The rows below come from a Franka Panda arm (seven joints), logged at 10 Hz.
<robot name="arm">
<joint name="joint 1" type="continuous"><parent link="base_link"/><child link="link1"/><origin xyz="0 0 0.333" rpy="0 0 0"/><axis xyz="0 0 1"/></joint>
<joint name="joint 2" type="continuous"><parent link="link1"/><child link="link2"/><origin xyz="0 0 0" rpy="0 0 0"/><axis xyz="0 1 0"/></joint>
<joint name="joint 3" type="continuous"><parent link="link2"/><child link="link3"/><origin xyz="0 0 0.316" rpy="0 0 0"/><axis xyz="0 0 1"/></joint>
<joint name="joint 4" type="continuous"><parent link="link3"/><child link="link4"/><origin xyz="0.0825 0 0" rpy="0 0 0"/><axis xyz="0 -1 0"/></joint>
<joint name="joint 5" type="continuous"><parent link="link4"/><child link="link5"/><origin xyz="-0.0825 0 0.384" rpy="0 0 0"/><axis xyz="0 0 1"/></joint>
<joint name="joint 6" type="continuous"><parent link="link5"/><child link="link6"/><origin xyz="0 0 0" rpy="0 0 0"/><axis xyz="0 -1 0"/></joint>
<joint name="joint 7" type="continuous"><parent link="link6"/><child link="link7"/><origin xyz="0.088 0 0" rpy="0 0 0"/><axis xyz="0 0 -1"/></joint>
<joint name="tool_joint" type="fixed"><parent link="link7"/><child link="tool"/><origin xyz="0 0 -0.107" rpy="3.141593 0 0"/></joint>
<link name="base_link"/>
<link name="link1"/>
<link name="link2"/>
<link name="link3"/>
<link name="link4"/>
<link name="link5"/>
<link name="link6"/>
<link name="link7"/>
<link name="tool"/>
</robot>
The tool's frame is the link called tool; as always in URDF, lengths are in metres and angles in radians. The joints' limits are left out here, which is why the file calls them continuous.
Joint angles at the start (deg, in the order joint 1, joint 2, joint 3, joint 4, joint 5, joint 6, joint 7): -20.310 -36.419 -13.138 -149.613 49.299 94.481 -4.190
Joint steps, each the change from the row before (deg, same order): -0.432 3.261 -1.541 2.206 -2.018 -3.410 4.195; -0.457 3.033 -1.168 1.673 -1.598 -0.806 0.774; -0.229 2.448 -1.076 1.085 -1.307 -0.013 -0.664; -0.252 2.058 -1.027 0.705 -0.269 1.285 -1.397; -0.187 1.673 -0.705 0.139 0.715 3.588 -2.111; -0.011 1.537 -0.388 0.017 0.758 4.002 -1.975; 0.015 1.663 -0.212 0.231 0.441 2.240 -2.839; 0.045 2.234 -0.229 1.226 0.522 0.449 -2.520; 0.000 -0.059 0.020 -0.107 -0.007 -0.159 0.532; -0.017 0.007 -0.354 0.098 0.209 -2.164 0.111; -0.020 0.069 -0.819 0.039 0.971 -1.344 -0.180; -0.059 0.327 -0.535 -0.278 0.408 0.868 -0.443; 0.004 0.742 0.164 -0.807 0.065 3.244 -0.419; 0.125 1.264 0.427 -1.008 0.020 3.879 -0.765
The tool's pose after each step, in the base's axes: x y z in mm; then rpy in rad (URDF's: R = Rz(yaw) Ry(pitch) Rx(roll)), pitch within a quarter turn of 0, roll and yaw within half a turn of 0. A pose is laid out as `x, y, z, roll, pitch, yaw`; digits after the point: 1 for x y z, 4 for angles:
313.2, -132.6, 462.6, -2.1701, 0.4234, -0.5301
316.5, -148.1, 454.4, -2.1966, 0.4672, -0.5554
318.7, -161.3, 445.3, -2.2162, 0.4828, -0.5707
321.3, -175.2, 436.8, -2.2231, 0.4744, -0.5964
325.8, -189.6, 427.5, -2.2292, 0.4346, -0.6434
330.8, -201.7, 418.3, -2.2424, 0.3913, -0.6906
334.9, -209.5, 409.3, -2.2480, 0.3529, -0.6983
341.4, -216.9, 403.3, -2.2452, 0.3306, -0.6871
340.9, -216.0, 403.0, -2.2458, 0.3403, -0.6903
338.7, -213.5, 403.7, -2.2238, 0.3639, -0.6671
336.1, -215.2, 404.3, -2.1924, 0.3772, -0.6618
334.4, -219.8, 400.2, -2.1904, 0.3735, -0.6805
335.2, -223.7, 389.3, -2.2204, 0.3607, -0.7215
336.9, -226.2, 373.6, -2.2604, 0.3465, -0.7608

